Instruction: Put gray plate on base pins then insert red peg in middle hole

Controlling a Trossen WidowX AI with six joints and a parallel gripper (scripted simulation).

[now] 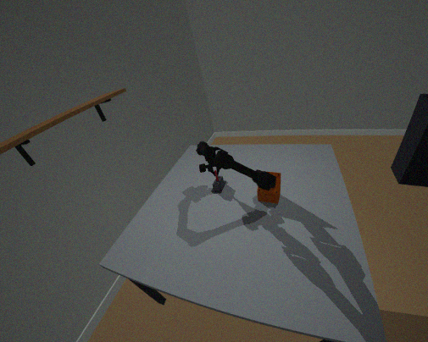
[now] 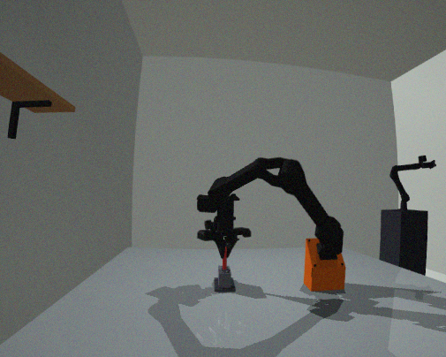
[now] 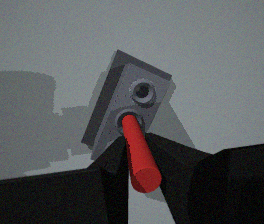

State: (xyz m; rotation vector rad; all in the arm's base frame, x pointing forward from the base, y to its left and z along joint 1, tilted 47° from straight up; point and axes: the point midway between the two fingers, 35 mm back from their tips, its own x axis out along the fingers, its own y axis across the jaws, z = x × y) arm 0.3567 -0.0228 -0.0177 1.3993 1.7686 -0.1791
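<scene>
Now: gripper tip right at the red peg. Also, from my gripper tip: gray plate (50 mm below).
</scene>
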